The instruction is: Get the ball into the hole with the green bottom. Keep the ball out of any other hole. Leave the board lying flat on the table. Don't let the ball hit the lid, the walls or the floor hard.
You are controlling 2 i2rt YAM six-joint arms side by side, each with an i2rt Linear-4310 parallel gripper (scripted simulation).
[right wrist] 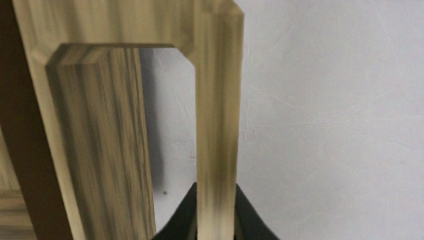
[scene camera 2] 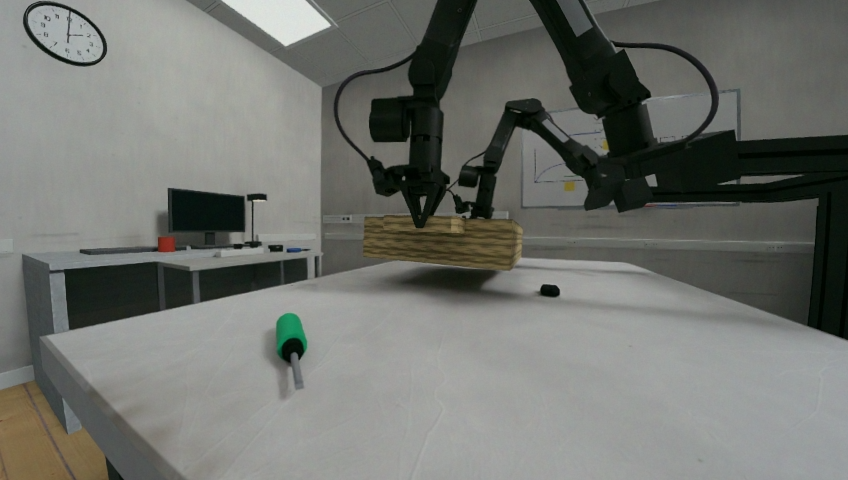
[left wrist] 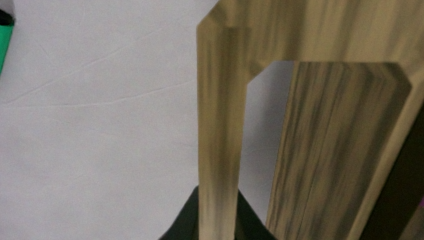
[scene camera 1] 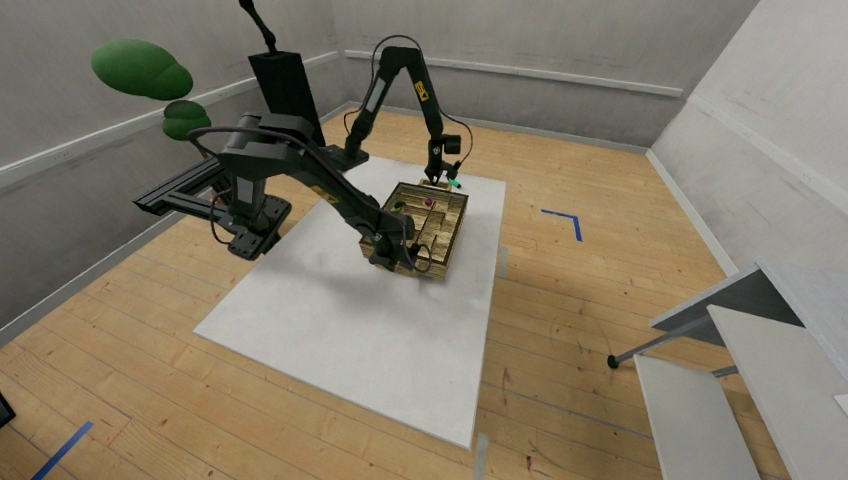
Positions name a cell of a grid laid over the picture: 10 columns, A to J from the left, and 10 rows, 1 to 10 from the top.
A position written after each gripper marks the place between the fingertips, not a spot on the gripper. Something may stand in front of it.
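The left gripper (scene camera 2: E5) is visible, and so is the right gripper (right wrist: F8). The left wrist view shows the left gripper (left wrist: F9) too. A wooden maze board (scene camera 2: F6) is part of the scene, visible also as the board (scene camera 1: F5), the board (left wrist: I7) and the board (right wrist: B7). There is a green-handled screwdriver (scene camera 2: D8) as well; in the right wrist view the screwdriver is out of frame.
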